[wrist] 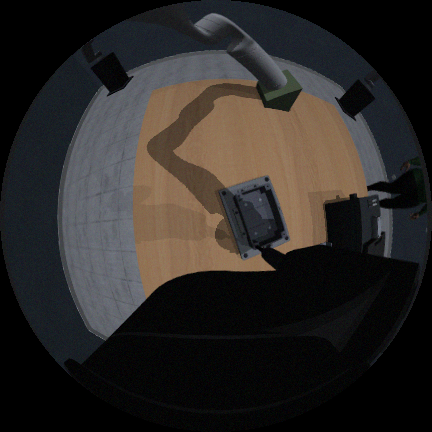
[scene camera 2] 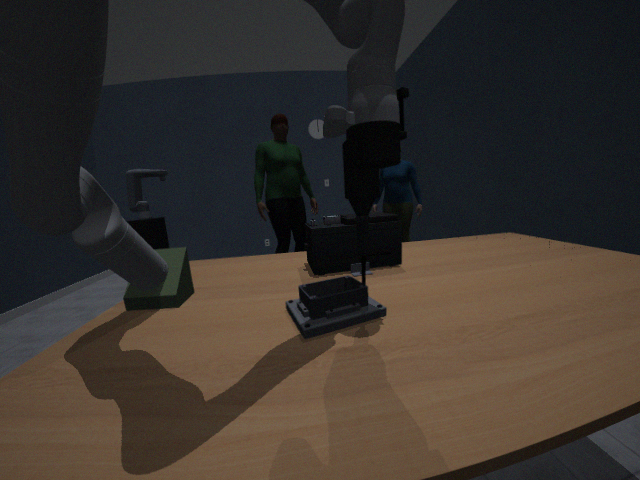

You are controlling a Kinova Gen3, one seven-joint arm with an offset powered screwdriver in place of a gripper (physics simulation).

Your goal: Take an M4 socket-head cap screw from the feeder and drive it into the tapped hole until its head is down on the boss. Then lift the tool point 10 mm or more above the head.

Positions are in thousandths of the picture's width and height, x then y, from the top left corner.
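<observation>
There's a black screw feeder (wrist: 788, 503) that I can see.
</observation>
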